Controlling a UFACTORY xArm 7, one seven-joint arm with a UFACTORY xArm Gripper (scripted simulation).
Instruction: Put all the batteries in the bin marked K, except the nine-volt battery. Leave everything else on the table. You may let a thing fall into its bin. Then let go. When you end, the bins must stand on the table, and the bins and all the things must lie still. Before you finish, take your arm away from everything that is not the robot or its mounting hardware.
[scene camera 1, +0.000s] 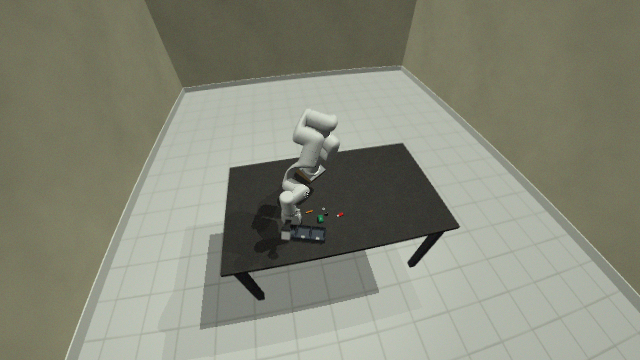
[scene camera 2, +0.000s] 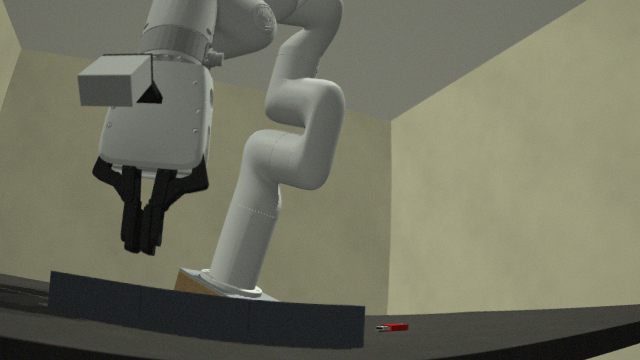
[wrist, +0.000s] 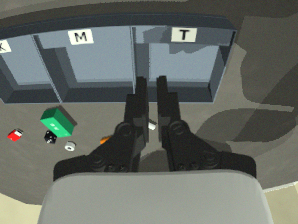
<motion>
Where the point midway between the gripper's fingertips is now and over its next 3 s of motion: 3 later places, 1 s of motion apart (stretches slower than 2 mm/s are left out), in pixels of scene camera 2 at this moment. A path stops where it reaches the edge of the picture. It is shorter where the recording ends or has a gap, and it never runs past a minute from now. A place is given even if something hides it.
My gripper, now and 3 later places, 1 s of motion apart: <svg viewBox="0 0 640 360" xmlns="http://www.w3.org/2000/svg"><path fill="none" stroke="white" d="M139 252L200 290L199 299L219 263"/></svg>
</motion>
